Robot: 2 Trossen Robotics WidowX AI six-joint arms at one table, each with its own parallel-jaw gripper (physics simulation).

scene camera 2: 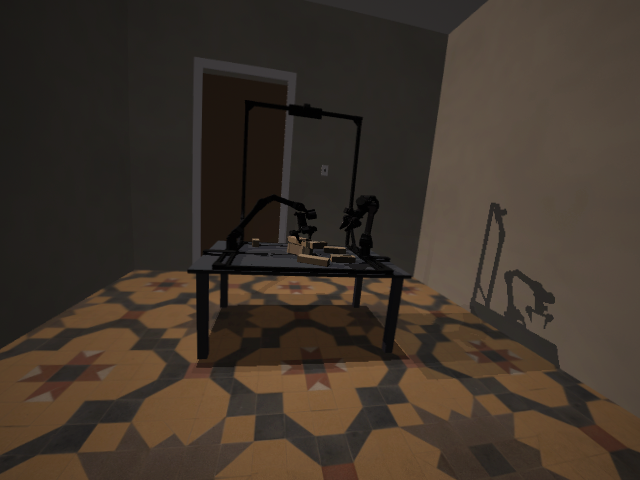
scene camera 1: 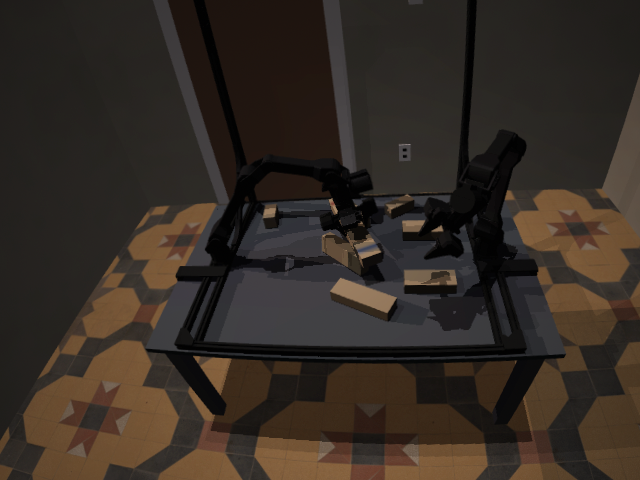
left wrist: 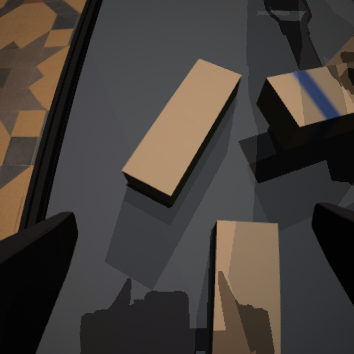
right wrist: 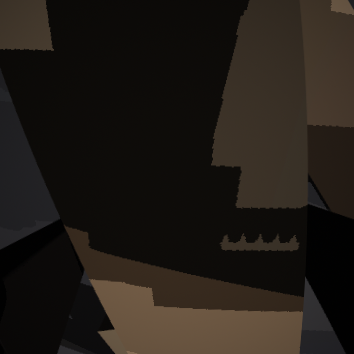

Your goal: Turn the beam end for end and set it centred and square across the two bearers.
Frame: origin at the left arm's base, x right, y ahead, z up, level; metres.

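Seen in the pictures: left gripper, fingertip midpoint: (scene camera 2: 342, 230) (scene camera 1: 421, 246) (left wrist: 196, 219); right gripper, fingertip midpoint: (scene camera 1: 355, 232) (right wrist: 187, 217); left arm's base, link origin: (scene camera 2: 364, 254) (scene camera 1: 485, 251); right arm's base, link origin: (scene camera 2: 231, 249) (scene camera 1: 221, 257).
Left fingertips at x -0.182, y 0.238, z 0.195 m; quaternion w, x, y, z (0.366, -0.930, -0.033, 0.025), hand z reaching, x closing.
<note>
Offsets run from my left fingertips to a thing's middle. "spot": to the spot under its first point.
The pale wooden beam @[dx +0.257, dy +0.204, dz -0.135 m] (scene camera 1: 373, 253) (left wrist: 286, 95) (right wrist: 150, 125) has a blue band near its front end in scene camera 1. It slants back under my right gripper (scene camera 1: 356, 230) (right wrist: 184, 220), which is shut on it. A similar block @[dx +0.179, dy +0.231, dz -0.180 m] (scene camera 1: 338, 250) lies below it at an angle; it may be a bearer. Whether the beam touches it is hidden. I cannot tell which other blocks are bearers. My left gripper (scene camera 1: 423, 244) (left wrist: 196, 219) is open and empty, in the air above the table at the right.
Loose wooden blocks lie around: one at front centre (scene camera 1: 359, 295) (left wrist: 182, 127), one at front right (scene camera 1: 416, 277) (left wrist: 257, 250), one behind it @[dx +0.303, dy -0.045, dz -0.195 m] (scene camera 1: 412, 229), one at the back @[spot: dx +0.419, dy +0.038, dz -0.173 m] (scene camera 1: 399, 206) and a small one at back left (scene camera 1: 269, 214). A black frame (scene camera 1: 341, 349) edges the table.
</note>
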